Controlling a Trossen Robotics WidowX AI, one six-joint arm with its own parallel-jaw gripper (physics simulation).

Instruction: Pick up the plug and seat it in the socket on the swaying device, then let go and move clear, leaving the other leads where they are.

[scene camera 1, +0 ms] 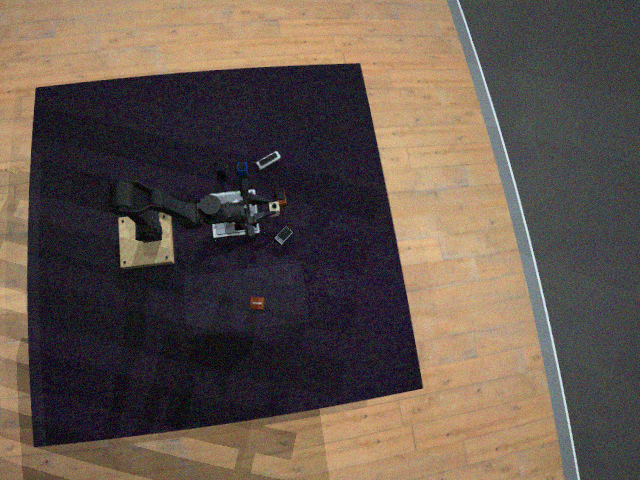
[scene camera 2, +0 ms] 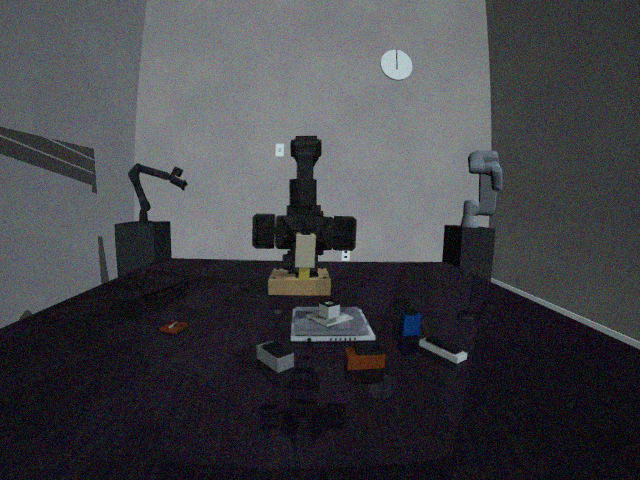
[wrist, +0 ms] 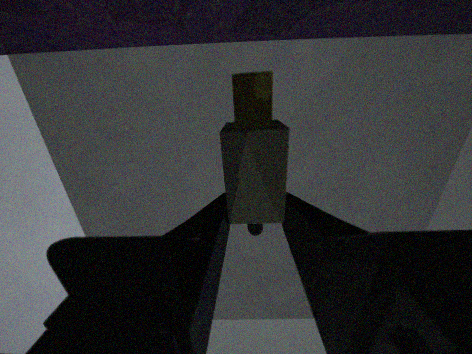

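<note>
The plug (scene camera 1: 273,208) (scene camera 2: 305,251) (wrist: 256,175) has a beige body and a yellow tip. My gripper (scene camera 1: 269,207) (scene camera 2: 305,241) (wrist: 254,198) is shut on the beige body. In scene camera 2, the plug is upright, tip down, held above the table. The device (scene camera 1: 221,234) (scene camera 2: 303,330) is a flat white and grey base bearing a tilted white plate. The small white socket block (scene camera 2: 329,310) stands on that plate. In scene camera 2, the plug appears higher than the socket and slightly left. The arm hides the socket in scene camera 1.
Around the device lie a grey box (scene camera 1: 283,235) (scene camera 2: 273,356), an orange block (scene camera 1: 282,199) (scene camera 2: 365,359), a blue block (scene camera 1: 242,166) (scene camera 2: 411,324), a dark block (scene camera 1: 221,174) and a white bar (scene camera 1: 268,160) (scene camera 2: 444,351). A flat orange piece (scene camera 1: 256,303) (scene camera 2: 173,327) lies farther off.
</note>
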